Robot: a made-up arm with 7 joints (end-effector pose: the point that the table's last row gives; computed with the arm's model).
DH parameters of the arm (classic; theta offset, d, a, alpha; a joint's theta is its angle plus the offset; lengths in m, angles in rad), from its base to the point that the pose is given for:
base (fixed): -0.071 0 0 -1.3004
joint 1: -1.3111 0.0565 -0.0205 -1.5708
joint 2: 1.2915 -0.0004 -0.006 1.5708
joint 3: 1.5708 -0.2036 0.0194 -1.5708
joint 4: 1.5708 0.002 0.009 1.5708
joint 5: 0 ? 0.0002 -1.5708
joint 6: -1.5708 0 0.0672 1.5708
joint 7: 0 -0.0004 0 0
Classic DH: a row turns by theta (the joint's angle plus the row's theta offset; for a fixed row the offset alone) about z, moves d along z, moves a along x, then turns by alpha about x.
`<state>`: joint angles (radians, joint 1 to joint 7).
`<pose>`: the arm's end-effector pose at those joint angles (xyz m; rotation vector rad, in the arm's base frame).
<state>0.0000 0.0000 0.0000 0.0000 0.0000 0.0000 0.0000</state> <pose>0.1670 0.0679 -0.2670 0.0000 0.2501 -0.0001</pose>
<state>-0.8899 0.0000 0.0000 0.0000 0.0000 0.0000 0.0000</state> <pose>0.3188 -0.0042 -0.0464 -0.0302 -0.6066 -0.2398</pose>
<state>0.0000 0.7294 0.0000 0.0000 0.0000 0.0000 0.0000</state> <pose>0.1818 0.2080 -0.2092 0.7256 0.2388 -0.0913</pose>
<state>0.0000 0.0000 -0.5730 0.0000 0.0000 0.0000 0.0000</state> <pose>0.1327 -0.0561 -0.2582 -0.0716 0.2432 -0.5701</pose>
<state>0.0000 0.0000 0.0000 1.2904 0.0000 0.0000 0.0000</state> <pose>-0.0362 0.0680 -0.4151 0.0001 1.5405 -0.0001</pose>
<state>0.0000 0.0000 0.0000 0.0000 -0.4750 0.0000 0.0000</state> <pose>0.1671 0.0677 -0.2669 -0.4725 0.2454 0.0592</pose>
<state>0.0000 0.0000 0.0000 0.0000 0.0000 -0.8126 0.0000</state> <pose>0.1591 0.0679 -0.2144 0.0000 -0.5625 -0.0001</pose>
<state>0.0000 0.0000 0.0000 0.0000 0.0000 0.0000 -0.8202</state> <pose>0.1670 0.0679 -0.2670 -0.1025 0.2359 -0.8160</pose>
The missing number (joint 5, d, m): 0.1417
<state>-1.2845 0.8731 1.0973 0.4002 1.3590 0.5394 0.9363</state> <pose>0.1891 0.3679 0.0720 0.7263 -0.0741 2.5952</pose>
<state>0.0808 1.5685 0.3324 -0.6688 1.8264 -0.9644 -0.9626</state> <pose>0.1718 0.1737 -0.0474 -2.1599 -0.4982 0.5917</pose>
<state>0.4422 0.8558 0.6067 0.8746 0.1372 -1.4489 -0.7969</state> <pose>-0.0070 0.3433 -0.1599 1.0452 0.3965 -0.7661</pose>
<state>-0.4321 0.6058 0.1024 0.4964 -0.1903 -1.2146 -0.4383</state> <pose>0.2388 0.1992 -0.1438 0.6313 -0.8518 -0.4429</pose>
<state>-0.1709 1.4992 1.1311 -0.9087 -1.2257 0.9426 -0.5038</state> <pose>0.1252 0.1415 0.1018 0.9080 -0.0572 -0.7175</pose>
